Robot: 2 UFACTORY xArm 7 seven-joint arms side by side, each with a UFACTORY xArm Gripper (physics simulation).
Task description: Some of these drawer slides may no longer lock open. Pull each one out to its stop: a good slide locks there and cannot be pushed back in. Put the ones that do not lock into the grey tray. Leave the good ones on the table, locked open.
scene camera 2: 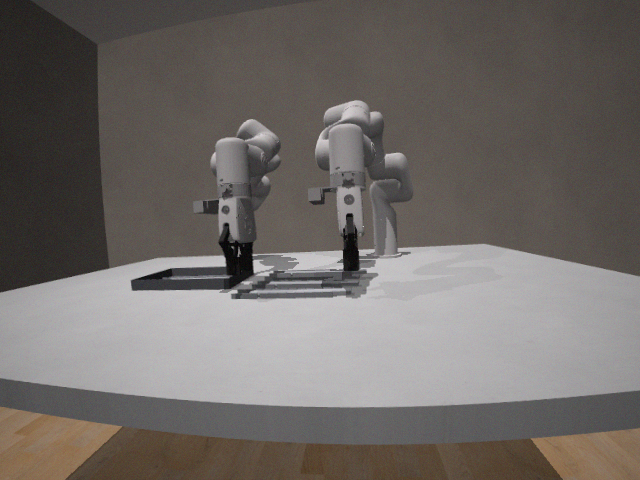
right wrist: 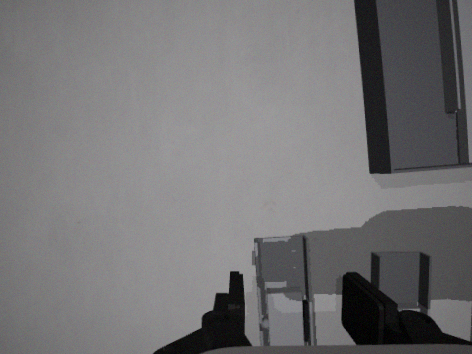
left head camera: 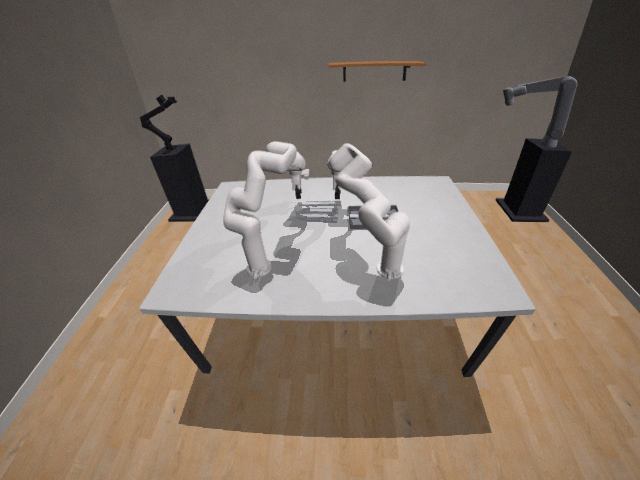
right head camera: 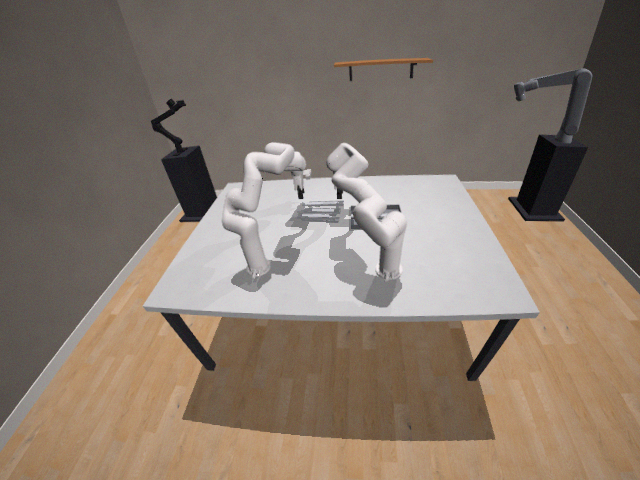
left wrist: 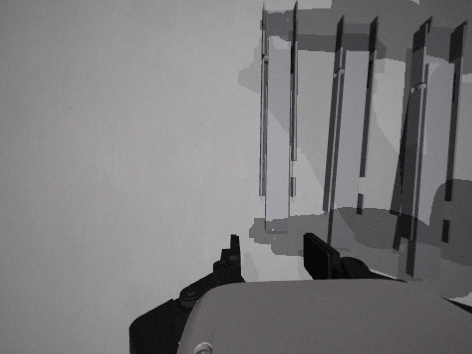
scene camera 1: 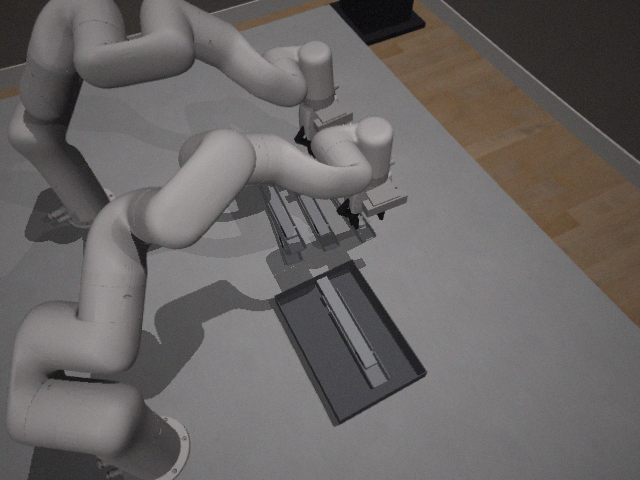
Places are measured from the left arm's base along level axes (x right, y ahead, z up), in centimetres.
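Where they show: left gripper, between the fingertips: [scene camera 2: 350, 268] [left head camera: 299, 196] [right head camera: 301, 196] [left wrist: 271, 250]; right gripper, between the fingertips: [scene camera 2: 240, 272] [right wrist: 292, 297] [left head camera: 337, 196] [right head camera: 340, 196] [scene camera 1: 366, 220]; left arm's base, origin of its link: [scene camera 2: 386, 256] [left head camera: 259, 267] [right head camera: 258, 267] [scene camera 1: 92, 208]; right arm's base, origin of its link: [left head camera: 390, 269] [right head camera: 388, 269] [scene camera 1: 156, 452].
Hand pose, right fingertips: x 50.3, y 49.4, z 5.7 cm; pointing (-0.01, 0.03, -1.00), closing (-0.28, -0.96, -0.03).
Observation:
Each offset is from my right fingertips to the top centre of the thing. "*": to the spot under its first point. Level surfaces: height alone.
Three metal drawer slides lie side by side on the table: the outermost [left wrist: 278, 125] [right wrist: 282, 260] [scene camera 2: 305, 295], the middle [left wrist: 349, 125] [right wrist: 399, 275] [scene camera 1: 316, 219] and the innermost @[* dx -18.5, dy -13.2, dz -3.2 cm] [left wrist: 436, 150] [scene camera 1: 283, 219]. Their inner strips extend past the rails at the left gripper's end; locking cannot be seen. A fourth slide @[dx +15.0, dy -19.1, dz -4.3 cm] [scene camera 1: 347, 325] lies in the grey tray @[dx +17.9, dy -21.3, dz -2.7 cm] [scene camera 1: 306, 356] [scene camera 2: 180, 284] [right wrist: 376, 100]. My left gripper [left wrist: 271, 250] [scene camera 2: 351, 266] [left head camera: 298, 195] is open near the outermost slide's near end. My right gripper [right wrist: 292, 297] [scene camera 2: 238, 271] [scene camera 1: 368, 221] is open above its other end.
The tray stands beyond the slides' ends on the right gripper's side. The white table @[dz -5.6 cm] [left head camera: 439, 279] [scene camera 2: 310, 351] carries both arm bases. Both forearms reach over the table and hide parts of the slides and tray in the head views.

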